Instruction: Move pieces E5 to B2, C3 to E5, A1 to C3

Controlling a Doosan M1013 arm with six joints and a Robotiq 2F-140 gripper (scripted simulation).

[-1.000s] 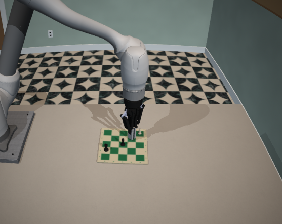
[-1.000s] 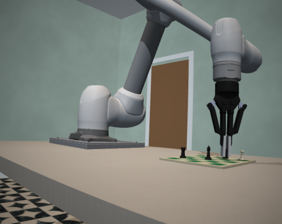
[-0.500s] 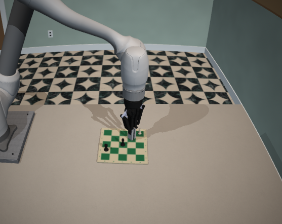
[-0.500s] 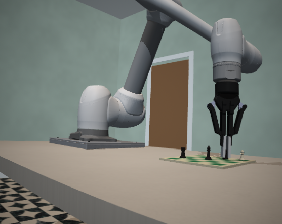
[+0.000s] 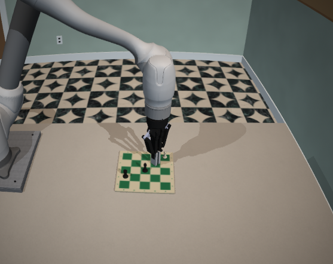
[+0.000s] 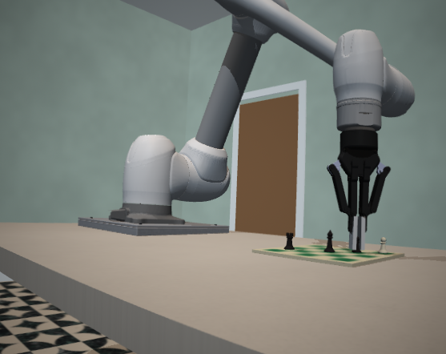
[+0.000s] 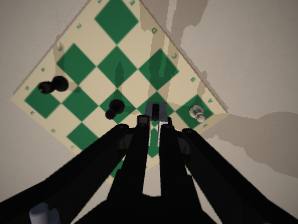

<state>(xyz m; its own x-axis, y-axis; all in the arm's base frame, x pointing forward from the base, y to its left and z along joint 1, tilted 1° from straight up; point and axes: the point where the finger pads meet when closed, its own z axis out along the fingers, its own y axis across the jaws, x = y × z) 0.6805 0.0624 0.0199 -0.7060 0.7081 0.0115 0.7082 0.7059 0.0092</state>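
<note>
Right now my hand is 30 mm above the black pawn. Also, from my hand: white pawn 40 mm to the left, 40 mm ahead, 30 mm below; then cream chessboard 40 mm to the right, 40 mm below, 40 mm behind.
</note>
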